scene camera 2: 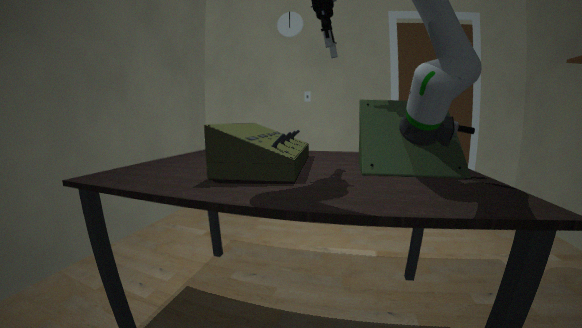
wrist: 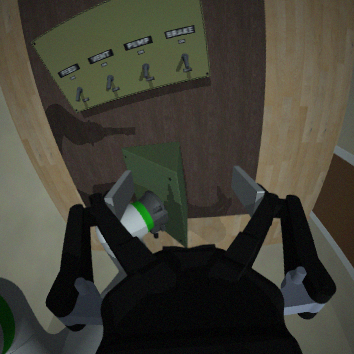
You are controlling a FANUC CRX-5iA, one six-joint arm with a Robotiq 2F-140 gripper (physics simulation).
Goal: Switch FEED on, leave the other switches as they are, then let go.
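Seen in the pictures: gripper, fingertip midpoint: (scene camera 2: 332, 52) (wrist: 182, 178); arm's base at its link origin: (scene camera 2: 419, 129) (wrist: 156, 206).
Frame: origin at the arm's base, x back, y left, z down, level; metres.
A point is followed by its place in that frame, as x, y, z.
Observation:
A green switch box (scene camera 2: 250, 155) {-0.474, 0.337, 0.070} (wrist: 120, 30) {-0.597, 0.082, 0.011} stands on the table, with a sloped panel of labelled toggle levers. In the wrist view the FEED lever (wrist: 79, 94) {-0.426, 0.247, 0.029} is at the left end, below its FEED label (wrist: 68, 70) {-0.505, 0.271, 0.028}. Beside it are the VENT lever (wrist: 110, 82) {-0.454, 0.130, 0.030}, the PUMP lever (wrist: 146, 71) {-0.480, 0.014, 0.024} and the BRAKE lever (wrist: 185, 62) {-0.505, -0.097, 0.021}. All four levers lean the same way, their tips toward the labels. My gripper (scene camera 2: 331, 49) {-0.339, -0.097, -0.319} (wrist: 182, 178) {-0.339, -0.097, -0.319} is open and empty, high above the table and well apart from the levers.
A green wedge-shaped mount (scene camera 2: 382, 140) {-0.133, 0.060, 0.040} (wrist: 180, 185) {-0.132, -0.095, -0.036} stands on the dark table (scene camera 2: 165, 177) {-0.760, 0.410, 0.141} (wrist: 225, 115) {-0.338, -0.256, 0.141}, with the arm's grey base joint (scene camera 2: 429, 100) {-0.001, 0.173, -0.086} in front of it. A door (scene camera 2: 462, 100) and a clock (scene camera 2: 290, 24) are at the back wall.

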